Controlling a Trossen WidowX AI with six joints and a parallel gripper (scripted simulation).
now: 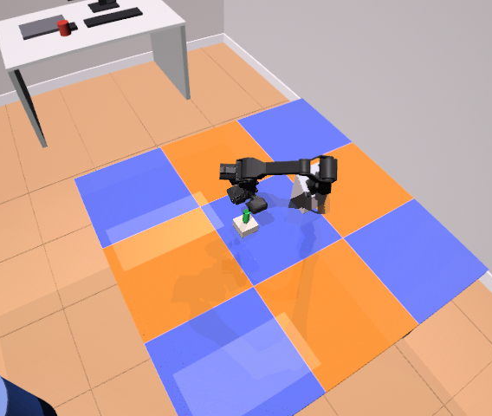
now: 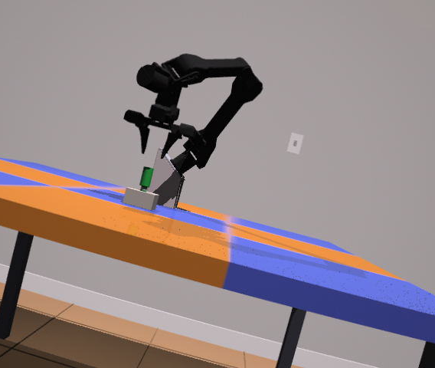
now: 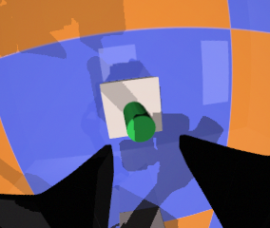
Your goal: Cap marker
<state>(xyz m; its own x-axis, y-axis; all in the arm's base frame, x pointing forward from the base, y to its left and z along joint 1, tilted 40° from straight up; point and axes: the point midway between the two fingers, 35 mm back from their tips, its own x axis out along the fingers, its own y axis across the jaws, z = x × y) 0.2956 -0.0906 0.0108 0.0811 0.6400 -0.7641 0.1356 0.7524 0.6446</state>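
My gripper tip is now 60 mm above the green cap. From my gripper tip the other things lie so: green marker: 60 mm below; holder block: 110 mm below.
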